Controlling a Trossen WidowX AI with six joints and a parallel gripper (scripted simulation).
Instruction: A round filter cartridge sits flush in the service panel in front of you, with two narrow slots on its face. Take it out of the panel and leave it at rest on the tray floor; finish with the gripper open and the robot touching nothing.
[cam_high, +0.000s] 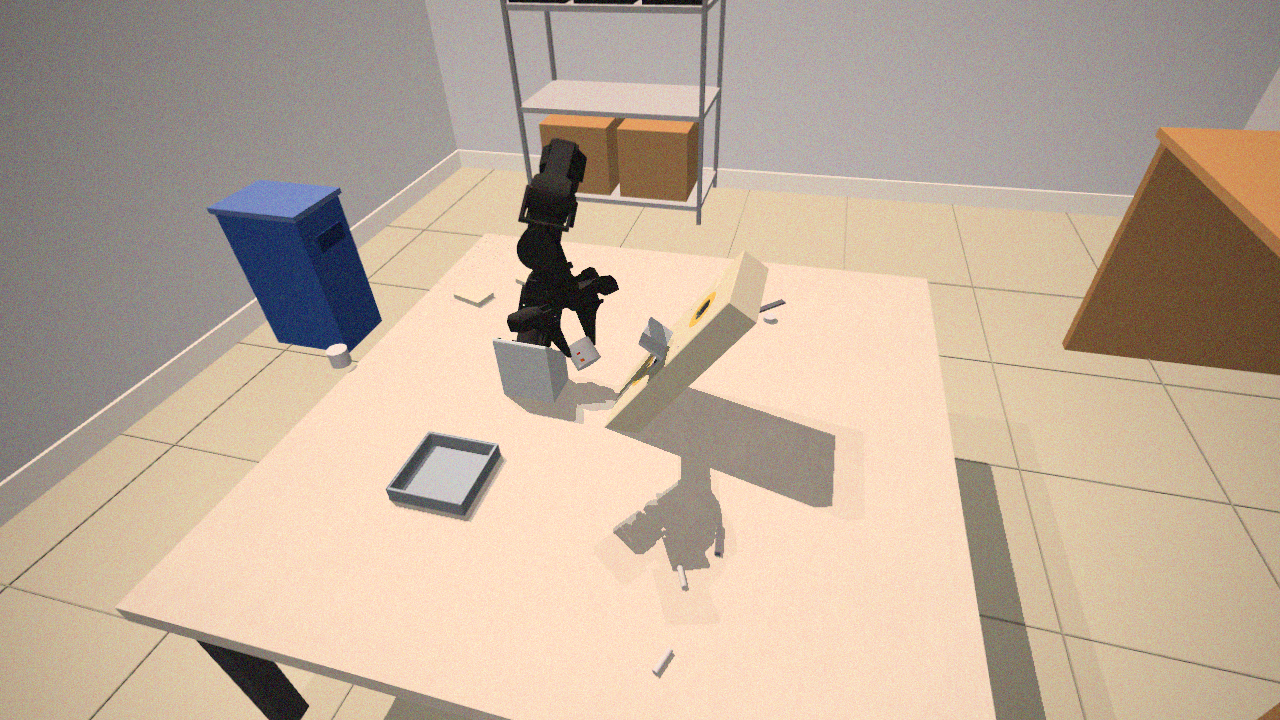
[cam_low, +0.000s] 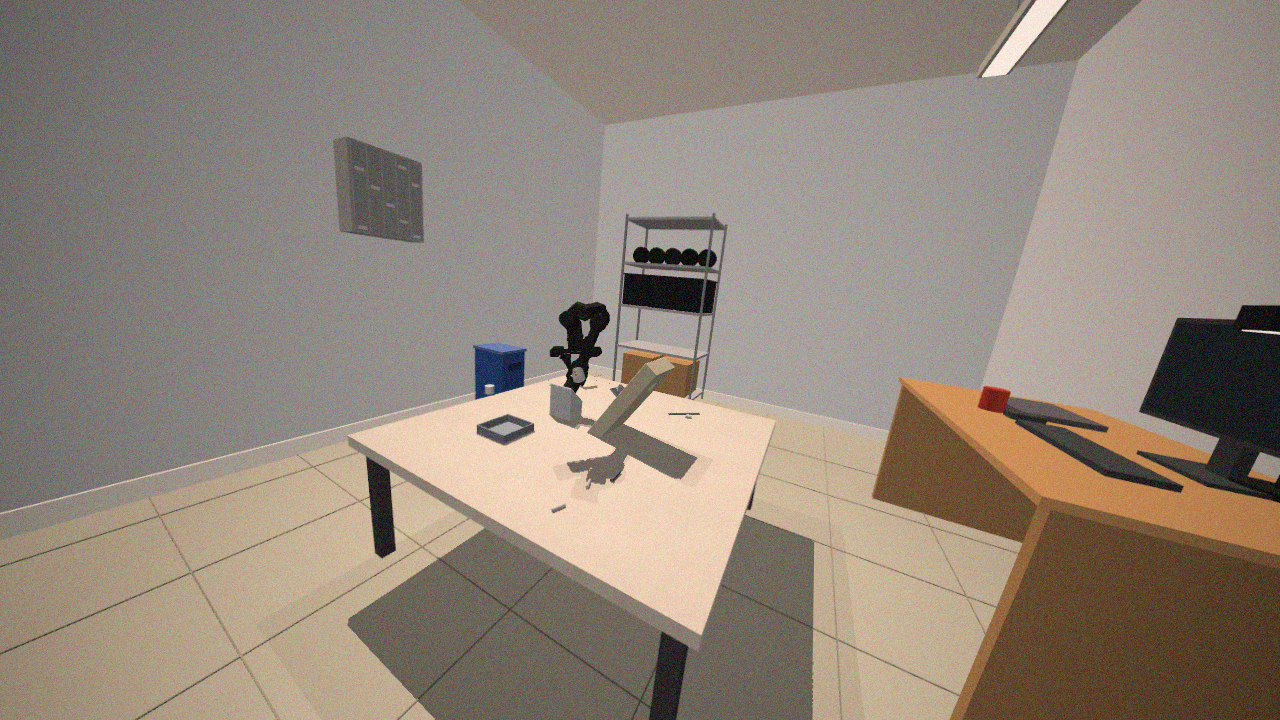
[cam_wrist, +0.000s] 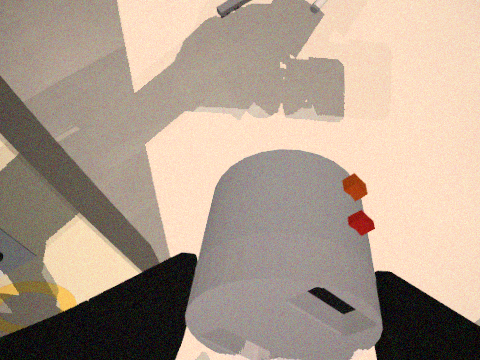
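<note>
Right now the grey tray is 260 mm below my gripper tip, 250 mm behind it and 130 mm to the right of it. Round my gripper tip: round white filter cartridge: right at my gripper tip; beige service panel: 200 mm to the left, 110 mm ahead, 100 mm below.
</note>
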